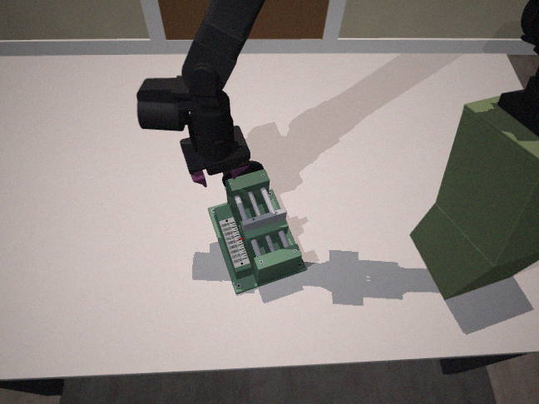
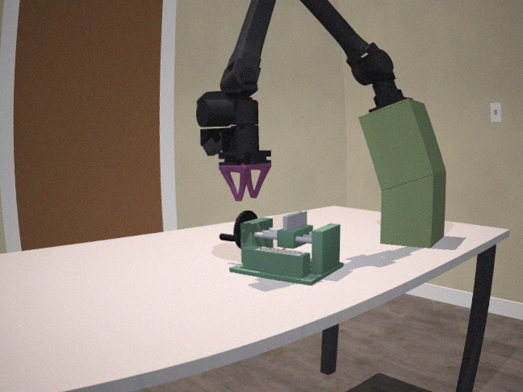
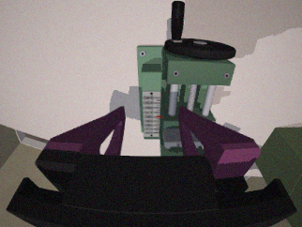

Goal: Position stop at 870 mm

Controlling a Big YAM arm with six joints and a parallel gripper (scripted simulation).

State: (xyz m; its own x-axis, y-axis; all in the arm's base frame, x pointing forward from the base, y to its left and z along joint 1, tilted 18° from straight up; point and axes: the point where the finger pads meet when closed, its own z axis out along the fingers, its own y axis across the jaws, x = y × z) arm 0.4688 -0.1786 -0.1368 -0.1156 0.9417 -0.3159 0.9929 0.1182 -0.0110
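The black handwheel handle lies 10 cm below my hand, 8 cm to the right of it and 2 cm behind it. Round my hand: grey stop carriage: 8 cm to the left, 7 cm below, 6 cm behind; then black handwheel: 10 cm below, 7 cm to the right, 3 cm behind.
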